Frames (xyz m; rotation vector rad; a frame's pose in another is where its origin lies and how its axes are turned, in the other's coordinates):
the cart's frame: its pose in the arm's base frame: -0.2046 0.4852 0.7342 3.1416 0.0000 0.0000
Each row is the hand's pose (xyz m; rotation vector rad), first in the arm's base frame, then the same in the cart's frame.
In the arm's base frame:
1: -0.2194 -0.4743 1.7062 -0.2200 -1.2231 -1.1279
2: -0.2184 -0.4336 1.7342 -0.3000 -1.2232 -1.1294
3: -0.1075 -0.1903 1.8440 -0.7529 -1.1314 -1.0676
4: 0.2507 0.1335 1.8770 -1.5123 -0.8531 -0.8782
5: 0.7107 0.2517 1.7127 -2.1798 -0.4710 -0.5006
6: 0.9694 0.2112 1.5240 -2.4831 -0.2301 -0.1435
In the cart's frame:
1: -0.0148 0.9595 -0.9720 1.9778 1.4803 -1.6053
2: -0.0138 0.9188 -1.0000 1.9237 1.4497 -1.5701
3: 0.0971 0.6755 -1.1098 1.6972 1.2280 -1.3014
4: 0.4553 0.3517 -1.1428 1.2827 0.8500 -0.8258
5: 0.9153 0.2335 -0.9785 0.8688 0.4171 -0.3924
6: 1.1740 0.2740 -0.7898 0.6450 0.1111 -0.1782

